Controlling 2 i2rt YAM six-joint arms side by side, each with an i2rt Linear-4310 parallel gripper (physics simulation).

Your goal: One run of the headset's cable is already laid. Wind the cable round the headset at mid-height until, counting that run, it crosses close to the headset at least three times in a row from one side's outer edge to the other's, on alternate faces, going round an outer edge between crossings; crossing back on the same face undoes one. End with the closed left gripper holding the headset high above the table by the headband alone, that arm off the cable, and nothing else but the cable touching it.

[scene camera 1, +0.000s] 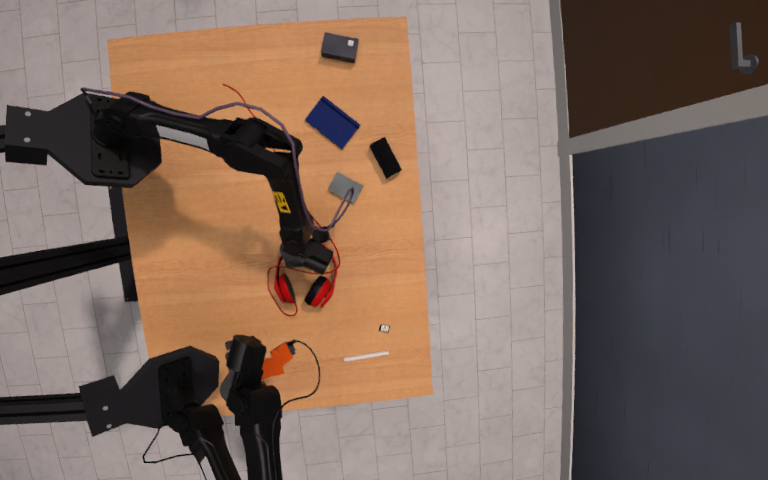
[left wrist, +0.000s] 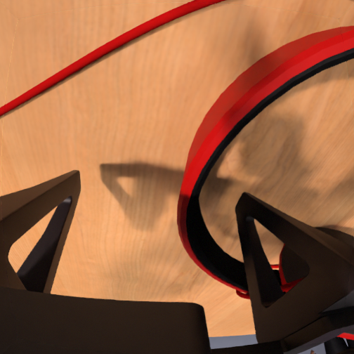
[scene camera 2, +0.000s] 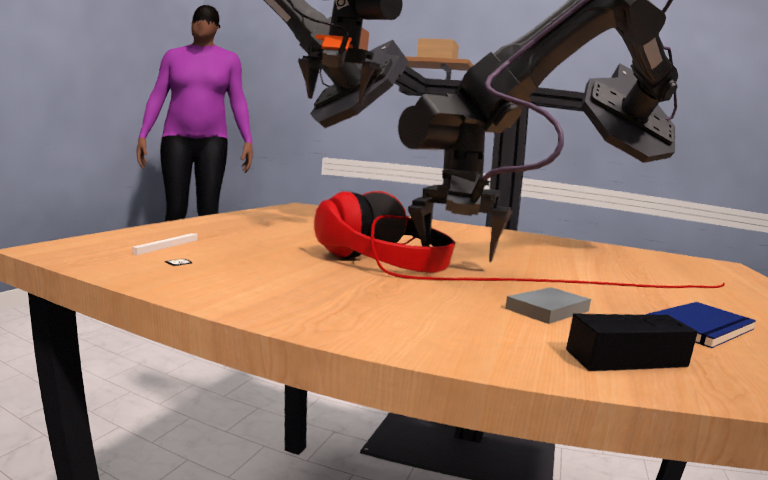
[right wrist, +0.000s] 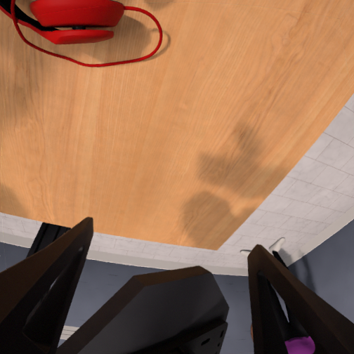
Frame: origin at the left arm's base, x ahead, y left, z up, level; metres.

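Seen in the pictures: left gripper, between the fingertips: [scene camera 2: 458, 257]; right gripper, between the fingertips: [scene camera 2: 334, 101]; left arm's base, origin of its link: [scene camera 1: 108, 137] [scene camera 2: 632, 113]; right arm's base, origin of its link: [scene camera 1: 175, 391] [scene camera 2: 353, 85].
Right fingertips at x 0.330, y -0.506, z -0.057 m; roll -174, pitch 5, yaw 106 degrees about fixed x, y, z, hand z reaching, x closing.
Note:
Offsets run from my right fingertips to a thing's top centre. "spot": to the spot under its first point.
The red headset [scene camera 1: 320, 291] [scene camera 2: 336, 226] [left wrist: 225, 112] [right wrist: 77, 12] lies on the table, ear cups toward the bottom in scene camera 1. Its thin red cable {spot: dx +0.102, dy +0.357, dz -0.240 m} [scene camera 2: 498, 279] [left wrist: 100, 57] [right wrist: 105, 65] loops beside one ear cup, crosses over the headset between its two sides and goes down round the band's outer edge; the tail runs off along the table. My left gripper [scene camera 2: 458, 251] [left wrist: 164, 190] is open, pointing down, one finger inside the headband's curve and one outside. In scene camera 1 its arm hides it. My right gripper [scene camera 2: 336, 99] [right wrist: 176, 239] is open and empty, high and away from the headset.
A grey box {dx +0.198, dy +0.446, dz -0.227 m} [scene camera 1: 339, 186] [scene camera 2: 548, 302], black block {dx +0.309, dy +0.544, dz -0.207 m} [scene camera 1: 385, 157] [scene camera 2: 634, 342], blue notebook {dx +0.144, dy +0.635, dz -0.230 m} [scene camera 1: 333, 121] [scene camera 2: 705, 322] and dark box {dx +0.147, dy +0.853, dz -0.201 m} [scene camera 1: 338, 48] lie beyond the headband. A white stick {dx +0.303, dy -0.076, dz -0.232 m} [scene camera 1: 366, 356] [scene camera 2: 165, 243] and small card {dx +0.352, dy +0.017, dz -0.240 m} [scene camera 1: 384, 328] [scene camera 2: 178, 262] lie past the cups.

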